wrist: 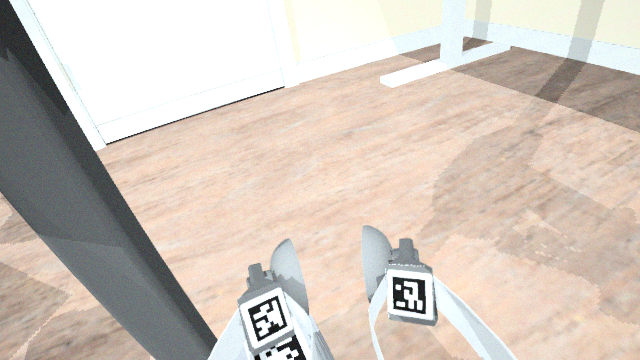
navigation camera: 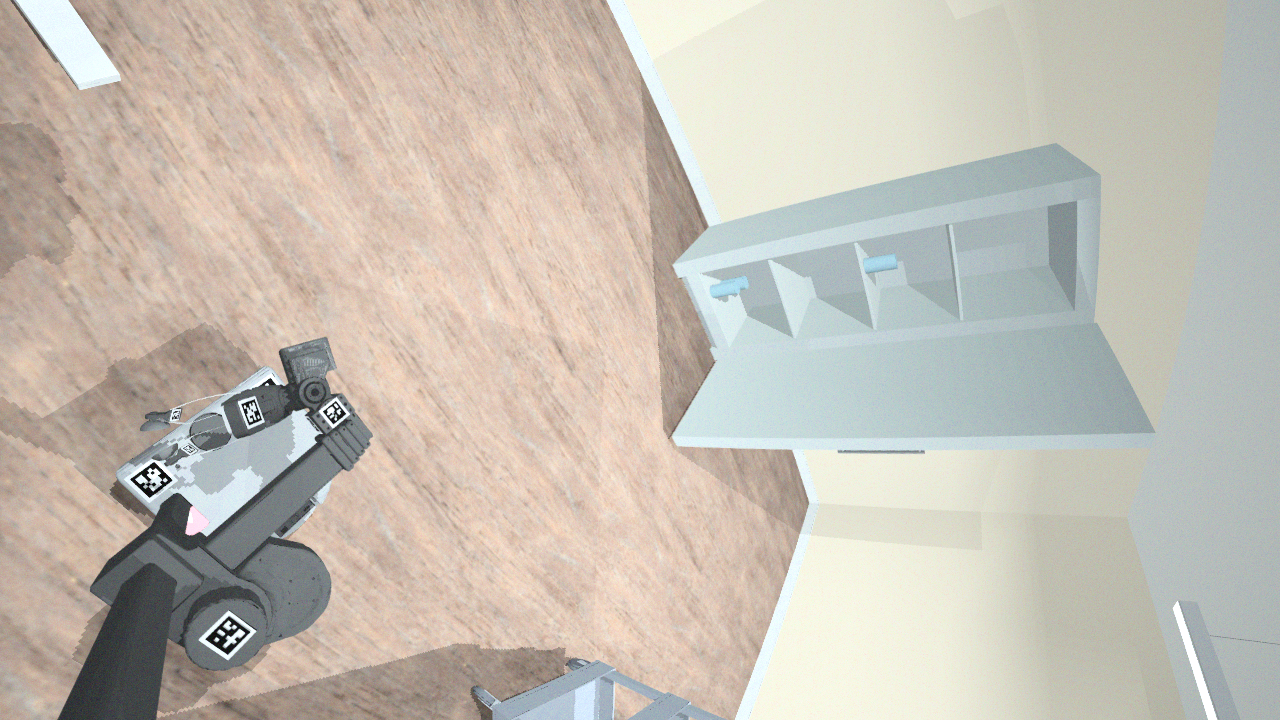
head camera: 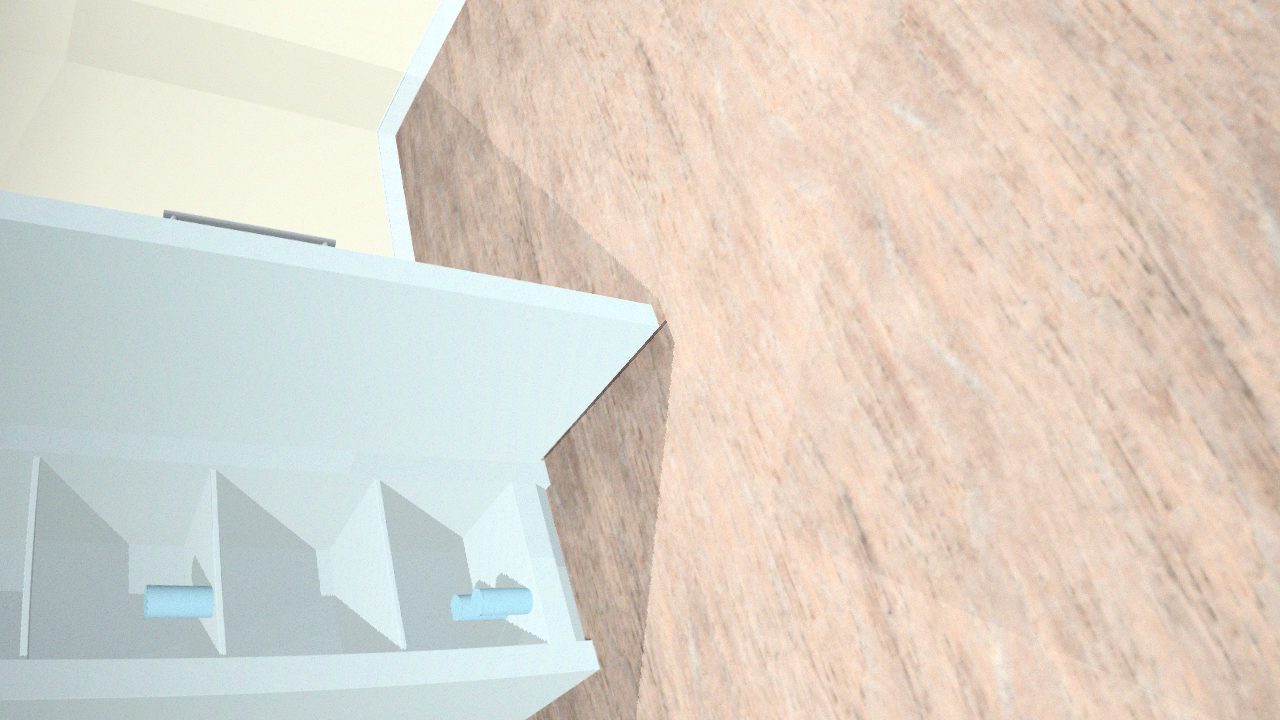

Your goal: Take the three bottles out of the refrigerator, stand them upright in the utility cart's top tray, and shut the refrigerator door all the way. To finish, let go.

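Observation:
The refrigerator (head camera: 295, 673) (navigation camera: 895, 201) appears sideways, with its door (head camera: 313, 358) (navigation camera: 913, 385) wide open. One light-blue bottle (head camera: 179, 600) (navigation camera: 880, 264) stands on a middle shelf. Two more, a nearer bottle (head camera: 503, 600) (navigation camera: 726, 288) and a partly hidden bottle (head camera: 460, 608) (navigation camera: 742, 282), stand close together in the lowest compartment. The utility cart (navigation camera: 546, 687) shows partly at the bottom edge of the navigation view; its top tray is out of view. My gripper (wrist: 331, 257) (navigation camera: 166, 437) is open and empty, over my base, well away from the refrigerator.
The refrigerator door's handle (head camera: 250, 228) (navigation camera: 881, 451) is on its outer face. A white table foot (navigation camera: 71, 44) (wrist: 410, 74) rests on the floor. A white room door (wrist: 165, 60) stands in the wall. My dark mast (wrist: 85, 190) crosses the wrist view's left side.

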